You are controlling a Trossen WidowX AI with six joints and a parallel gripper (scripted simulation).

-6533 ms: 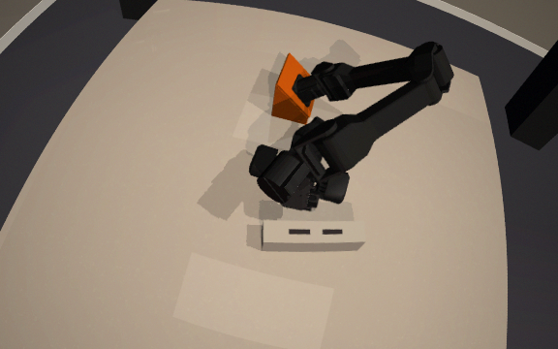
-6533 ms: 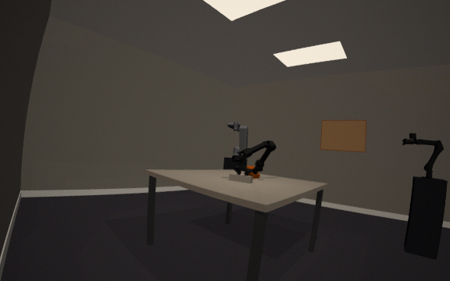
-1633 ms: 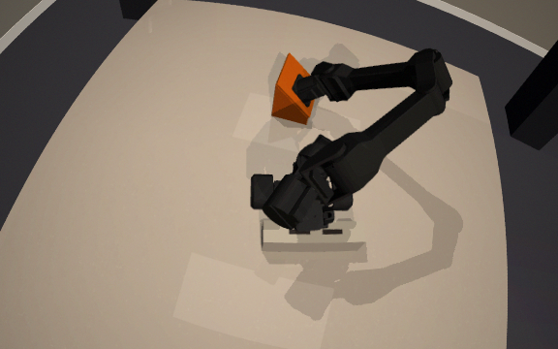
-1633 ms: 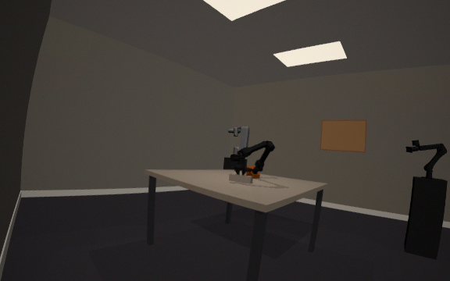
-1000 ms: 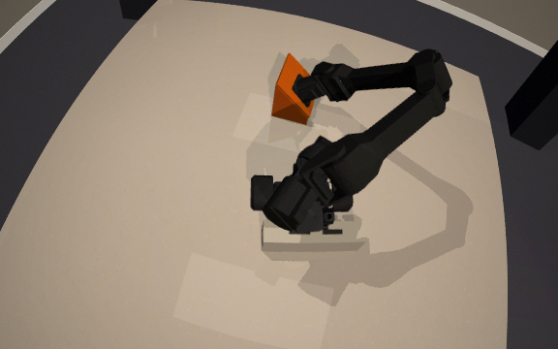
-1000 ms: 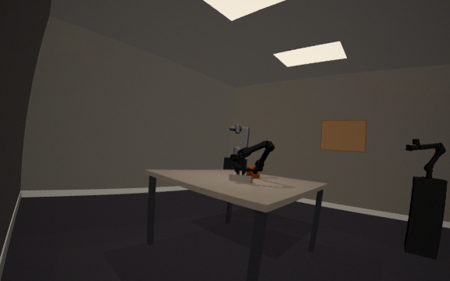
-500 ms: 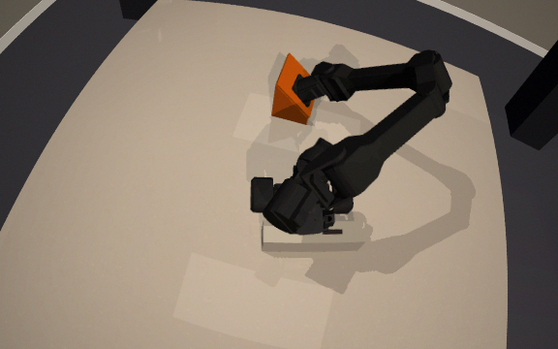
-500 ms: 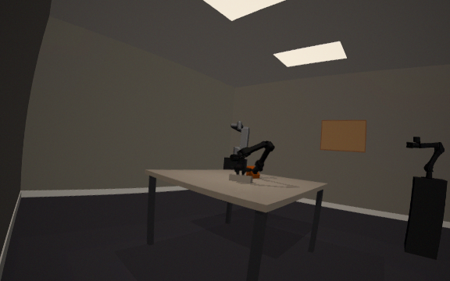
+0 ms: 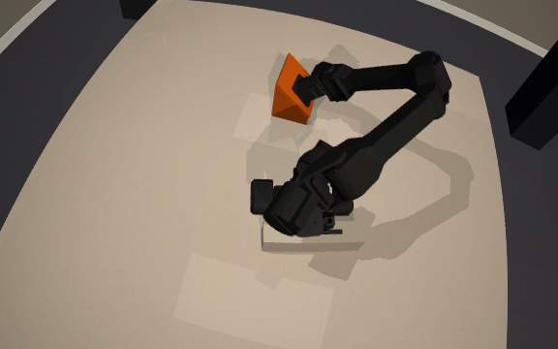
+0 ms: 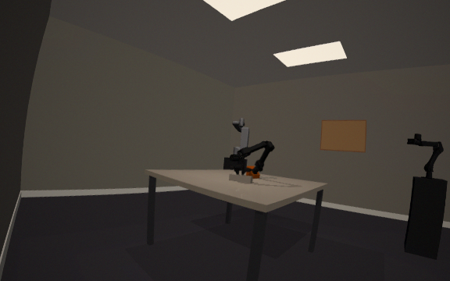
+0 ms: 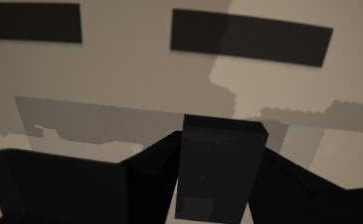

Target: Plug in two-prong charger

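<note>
The black two-prong charger lies 2 cm ahead of my gripper tip, 1 cm to the left of it and 1 cm above it.
</note>
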